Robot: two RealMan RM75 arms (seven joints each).
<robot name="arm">
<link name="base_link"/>
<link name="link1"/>
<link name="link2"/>
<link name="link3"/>
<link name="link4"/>
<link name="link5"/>
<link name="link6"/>
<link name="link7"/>
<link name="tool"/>
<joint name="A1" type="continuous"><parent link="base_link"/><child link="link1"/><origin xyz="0.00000 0.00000 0.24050" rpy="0.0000 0.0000 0.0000"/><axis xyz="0 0 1"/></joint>
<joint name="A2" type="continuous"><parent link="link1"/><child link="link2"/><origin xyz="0.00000 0.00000 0.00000" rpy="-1.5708 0.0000 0.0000"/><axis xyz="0 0 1"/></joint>
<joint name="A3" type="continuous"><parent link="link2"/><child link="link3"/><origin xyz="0.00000 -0.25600 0.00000" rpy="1.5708 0.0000 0.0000"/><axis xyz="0 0 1"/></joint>
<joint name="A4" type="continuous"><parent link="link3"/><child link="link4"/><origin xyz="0.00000 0.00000 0.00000" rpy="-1.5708 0.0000 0.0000"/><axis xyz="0 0 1"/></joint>
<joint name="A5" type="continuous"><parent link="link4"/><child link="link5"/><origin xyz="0.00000 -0.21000 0.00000" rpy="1.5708 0.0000 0.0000"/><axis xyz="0 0 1"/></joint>
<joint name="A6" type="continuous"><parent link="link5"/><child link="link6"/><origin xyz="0.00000 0.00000 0.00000" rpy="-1.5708 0.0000 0.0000"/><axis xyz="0 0 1"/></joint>
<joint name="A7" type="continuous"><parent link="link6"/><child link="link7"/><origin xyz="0.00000 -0.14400 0.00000" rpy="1.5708 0.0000 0.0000"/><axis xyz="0 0 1"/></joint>
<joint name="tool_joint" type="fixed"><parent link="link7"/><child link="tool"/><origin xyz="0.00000 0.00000 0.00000" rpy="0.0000 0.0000 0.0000"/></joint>
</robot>
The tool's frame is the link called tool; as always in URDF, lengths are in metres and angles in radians. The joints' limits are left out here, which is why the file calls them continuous.
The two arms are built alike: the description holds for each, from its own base.
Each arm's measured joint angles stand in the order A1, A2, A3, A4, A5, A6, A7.
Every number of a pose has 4 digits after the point.
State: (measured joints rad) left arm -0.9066 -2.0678 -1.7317 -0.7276 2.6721 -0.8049 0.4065; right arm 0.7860 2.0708 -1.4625 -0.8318 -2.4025 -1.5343 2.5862
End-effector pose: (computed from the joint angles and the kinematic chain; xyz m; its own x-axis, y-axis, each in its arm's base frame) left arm -0.1779 0.4587 -0.0427 0.7567 0.6481 0.0856 0.5245 -0.5237 -0.6713; right arm 0.1990 0.3372 -0.0657 0.5593 -0.7376 0.3783 -0.7318 -0.6537 -0.1925
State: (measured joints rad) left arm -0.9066 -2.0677 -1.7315 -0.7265 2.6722 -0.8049 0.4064; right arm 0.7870 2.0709 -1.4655 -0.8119 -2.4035 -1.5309 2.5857
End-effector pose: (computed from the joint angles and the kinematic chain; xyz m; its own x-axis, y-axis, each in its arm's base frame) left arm -0.1782 0.4586 -0.0428 0.7562 0.6489 0.0849 0.5246 -0.5236 -0.6713; right arm 0.2029 0.3353 -0.0673 0.5469 -0.7420 0.3876 -0.7388 -0.6456 -0.1933
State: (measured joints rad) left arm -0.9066 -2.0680 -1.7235 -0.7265 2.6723 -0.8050 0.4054; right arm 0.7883 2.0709 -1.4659 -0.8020 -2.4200 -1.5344 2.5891
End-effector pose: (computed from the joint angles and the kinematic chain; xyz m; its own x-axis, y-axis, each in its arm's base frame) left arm -0.1780 0.4580 -0.0439 0.7585 0.6469 0.0784 0.5197 -0.5280 -0.6717; right arm 0.2067 0.3343 -0.0669 0.5338 -0.7438 0.4023 -0.7395 -0.6413 -0.2046
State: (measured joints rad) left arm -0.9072 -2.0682 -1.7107 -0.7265 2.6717 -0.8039 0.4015; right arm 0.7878 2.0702 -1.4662 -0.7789 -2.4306 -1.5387 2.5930
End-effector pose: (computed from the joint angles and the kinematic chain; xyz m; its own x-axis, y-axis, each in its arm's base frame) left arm -0.1773 0.4573 -0.0456 0.7618 0.6440 0.0710 0.5135 -0.5334 -0.6721; right arm 0.2131 0.3311 -0.0672 0.5092 -0.7512 0.4201 -0.7501 -0.6266 -0.2114
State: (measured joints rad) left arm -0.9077 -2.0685 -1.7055 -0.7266 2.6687 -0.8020 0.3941; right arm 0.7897 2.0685 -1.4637 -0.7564 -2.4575 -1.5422 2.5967
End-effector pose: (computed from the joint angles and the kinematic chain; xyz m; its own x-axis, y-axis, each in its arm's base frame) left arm -0.1765 0.4571 -0.0465 0.7601 0.6455 0.0747 0.5173 -0.5316 -0.6706; right arm 0.2207 0.3293 -0.0659 0.4829 -0.7559 0.4420 -0.7529 -0.6162 -0.2312
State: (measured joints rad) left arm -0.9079 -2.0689 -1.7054 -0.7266 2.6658 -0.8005 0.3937; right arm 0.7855 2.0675 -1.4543 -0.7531 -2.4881 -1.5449 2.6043
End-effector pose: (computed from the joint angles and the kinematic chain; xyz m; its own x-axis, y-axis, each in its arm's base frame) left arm -0.1760 0.4571 -0.0468 0.7599 0.6454 0.0778 0.5197 -0.5311 -0.6692; right arm 0.2265 0.3292 -0.0631 0.4627 -0.7639 0.4499 -0.7528 -0.6066 -0.2556
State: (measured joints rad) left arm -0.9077 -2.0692 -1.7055 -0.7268 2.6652 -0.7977 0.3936; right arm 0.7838 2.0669 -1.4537 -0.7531 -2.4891 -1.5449 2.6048
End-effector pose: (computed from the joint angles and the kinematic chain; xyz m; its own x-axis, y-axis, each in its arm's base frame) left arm -0.1758 0.4574 -0.0468 0.7606 0.6442 0.0804 0.5201 -0.5305 -0.6694; right arm 0.2273 0.3290 -0.0627 0.4606 -0.7653 0.4496 -0.7538 -0.6047 -0.2570
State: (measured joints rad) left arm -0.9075 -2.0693 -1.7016 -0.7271 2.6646 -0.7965 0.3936; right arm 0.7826 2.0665 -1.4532 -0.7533 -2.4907 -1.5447 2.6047
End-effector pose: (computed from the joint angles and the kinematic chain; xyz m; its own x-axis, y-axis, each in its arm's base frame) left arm -0.1755 0.4572 -0.0473 0.7623 0.6425 0.0783 0.5176 -0.5326 -0.6697; right arm 0.2279 0.3289 -0.0624 0.4594 -0.7660 0.4497 -0.7539 -0.6040 -0.2586
